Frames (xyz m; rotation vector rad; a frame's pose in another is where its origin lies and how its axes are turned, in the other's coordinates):
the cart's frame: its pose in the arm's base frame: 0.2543 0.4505 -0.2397 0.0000 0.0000 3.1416
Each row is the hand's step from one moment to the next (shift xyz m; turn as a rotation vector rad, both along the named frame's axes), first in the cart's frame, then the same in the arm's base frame.
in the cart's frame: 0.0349 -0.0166 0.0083 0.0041 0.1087 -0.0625
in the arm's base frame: -0.0349 0.0166 0.0083 -0.0041 -0.1087 -0.0625
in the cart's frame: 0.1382 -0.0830 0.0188 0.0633 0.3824 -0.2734
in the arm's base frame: -0.1382 0.0830 0.0188 -0.0633 -0.3824 -0.2734
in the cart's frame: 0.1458 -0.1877 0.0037 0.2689 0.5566 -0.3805
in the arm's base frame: -0.1458 0.1877 0.0037 -0.2689 -0.5566 -0.3805
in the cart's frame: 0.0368 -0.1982 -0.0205 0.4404 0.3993 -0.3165
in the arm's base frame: -0.0368 0.1982 -0.0205 -0.4404 -0.3993 -0.3165
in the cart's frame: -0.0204 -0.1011 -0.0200 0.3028 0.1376 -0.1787
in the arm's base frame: 0.0204 0.1011 -0.0200 -0.3028 -0.1376 -0.1787
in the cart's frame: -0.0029 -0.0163 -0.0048 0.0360 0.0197 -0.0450
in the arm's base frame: 0.0029 0.0163 -0.0048 -0.0360 -0.0197 -0.0450
